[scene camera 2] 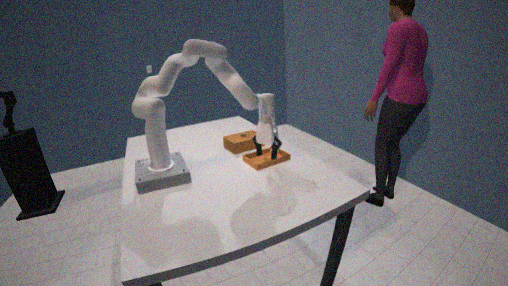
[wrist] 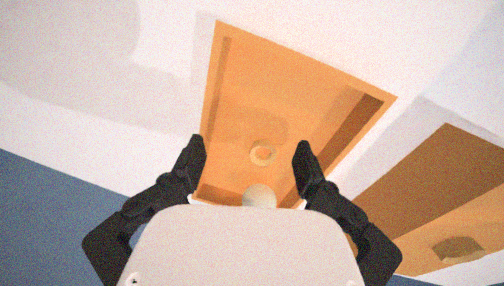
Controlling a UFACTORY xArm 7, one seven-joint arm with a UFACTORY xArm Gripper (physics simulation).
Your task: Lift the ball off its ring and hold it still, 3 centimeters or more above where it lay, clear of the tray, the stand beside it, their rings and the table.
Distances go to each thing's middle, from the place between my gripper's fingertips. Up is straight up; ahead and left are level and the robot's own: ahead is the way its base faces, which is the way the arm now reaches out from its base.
Scene:
I see the orange tray [wrist: 261, 98] 20 mm to the left of my hand, 10 mm below it and 10 mm ahead of it. Also, from my hand: orange stand [wrist: 433, 205] 230 mm to the left, 10 mm behind, 10 mm above; then pale ball [wrist: 256, 195] 70 mm ahead, 40 mm to the left.

